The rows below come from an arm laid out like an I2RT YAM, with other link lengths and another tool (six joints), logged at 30 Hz.
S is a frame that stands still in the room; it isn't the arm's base.
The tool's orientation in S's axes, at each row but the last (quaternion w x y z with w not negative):
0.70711 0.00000 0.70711 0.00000
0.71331 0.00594 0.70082 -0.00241
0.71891 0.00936 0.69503 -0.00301
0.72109 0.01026 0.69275 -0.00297
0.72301 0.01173 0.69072 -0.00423
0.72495 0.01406 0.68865 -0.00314
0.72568 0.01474 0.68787 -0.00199
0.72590 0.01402 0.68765 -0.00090
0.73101 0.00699 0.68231 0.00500
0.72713 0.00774 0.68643 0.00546
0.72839 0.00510 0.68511 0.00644
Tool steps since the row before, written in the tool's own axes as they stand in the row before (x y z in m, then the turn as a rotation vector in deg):
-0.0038 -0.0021 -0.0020 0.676 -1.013 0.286
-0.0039 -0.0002 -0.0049 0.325 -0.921 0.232
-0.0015 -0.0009 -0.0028 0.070 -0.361 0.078
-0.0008 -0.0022 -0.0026 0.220 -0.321 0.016
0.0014 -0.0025 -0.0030 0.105 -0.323 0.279
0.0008 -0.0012 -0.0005 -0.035 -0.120 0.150
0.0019 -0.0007 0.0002 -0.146 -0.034 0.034
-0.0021 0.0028 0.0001 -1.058 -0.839 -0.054
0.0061 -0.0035 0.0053 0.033 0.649 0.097
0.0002 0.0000 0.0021 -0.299 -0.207 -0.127
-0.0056 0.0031 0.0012 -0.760 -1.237 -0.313
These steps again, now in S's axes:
-0.0020 -0.0021 0.0038 0.286 -1.013 -0.676
-0.0050 -0.0002 0.0038 0.227 -0.922 -0.326
-0.0029 -0.0009 0.0014 0.074 -0.362 -0.071
-0.0027 -0.0022 0.0007 0.019 -0.319 -0.223
-0.0030 -0.0024 -0.0016 0.276 -0.328 -0.096
-0.0005 -0.0012 -0.0008 0.145 -0.124 0.041
0.0003 -0.0007 -0.0019 0.025 -0.037 0.147
0.0000 0.0028 0.0022 -0.129 -0.857 1.037
0.0057 -0.0034 -0.0058 0.100 0.649 -0.015
0.0021 0.0000 -0.0001 -0.145 -0.212 0.287
0.0008 0.0030 0.0057 -0.356 -1.250 0.719

